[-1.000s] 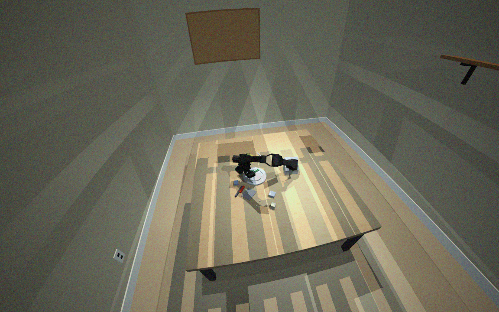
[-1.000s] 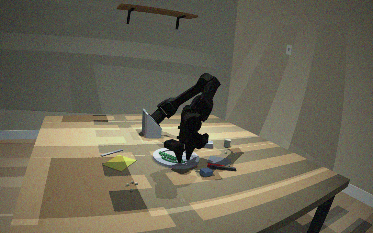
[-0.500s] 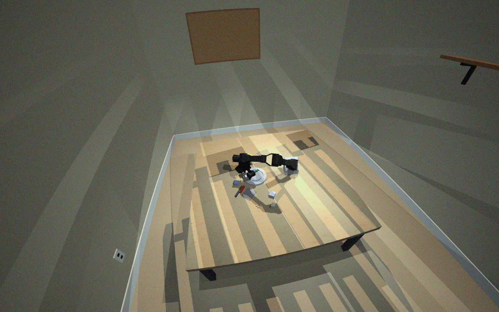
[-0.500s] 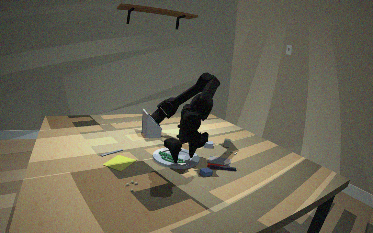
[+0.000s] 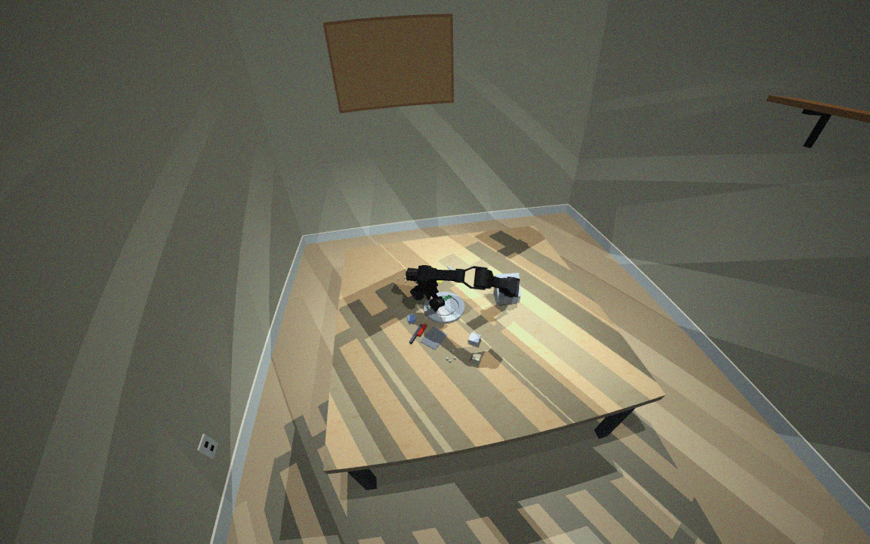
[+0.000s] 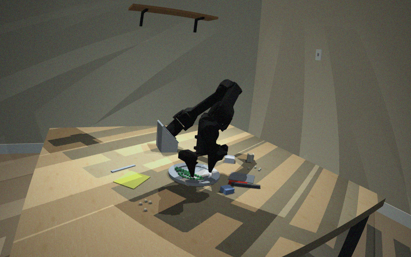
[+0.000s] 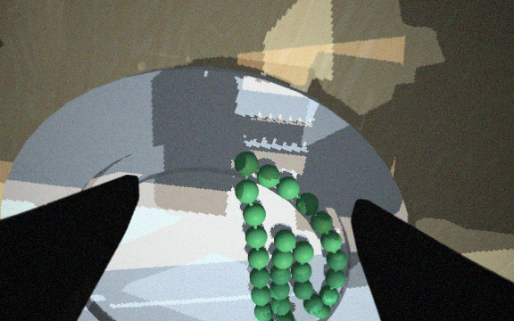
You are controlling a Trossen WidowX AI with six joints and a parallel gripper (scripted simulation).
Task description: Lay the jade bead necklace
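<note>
The round grey bead board is 6 cm behind my gripper tip, 1 cm to the left of it and 2 cm below it. Also, from my gripper tip: grey plate (4 cm ahead, 17 cm to the left, 3 cm below); blue block (11 cm ahead, 4 cm to the left, 2 cm below); red and black pen (9 cm ahead, 12 cm to the left, 2 cm below).
</note>
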